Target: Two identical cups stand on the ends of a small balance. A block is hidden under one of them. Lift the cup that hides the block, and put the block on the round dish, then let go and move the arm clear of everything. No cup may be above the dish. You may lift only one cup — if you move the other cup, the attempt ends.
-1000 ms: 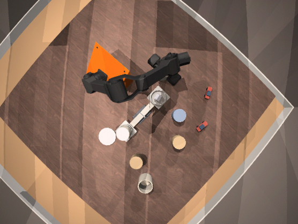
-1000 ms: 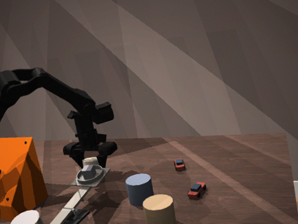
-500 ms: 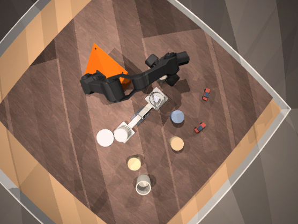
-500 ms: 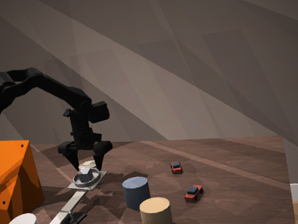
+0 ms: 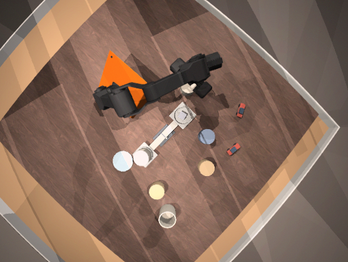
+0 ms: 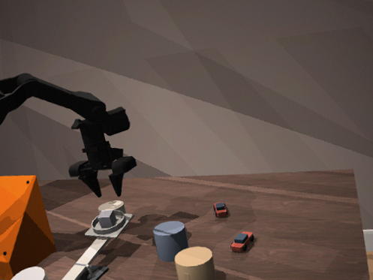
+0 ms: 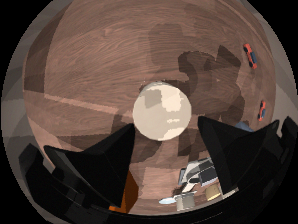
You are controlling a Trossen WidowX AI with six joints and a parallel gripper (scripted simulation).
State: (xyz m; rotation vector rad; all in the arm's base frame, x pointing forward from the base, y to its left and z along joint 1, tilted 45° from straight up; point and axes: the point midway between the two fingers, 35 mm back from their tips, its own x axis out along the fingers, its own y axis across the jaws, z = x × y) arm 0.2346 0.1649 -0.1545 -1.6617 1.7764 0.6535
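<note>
Now: the grey block 6 cm ahead of my gripper tip and 13 cm to the right of it. Round my gripper tip: blue cylinder 22 cm ahead, 12 cm to the right, 5 cm below; round dish 3 cm behind, 48 cm to the right, 9 cm below.
</note>
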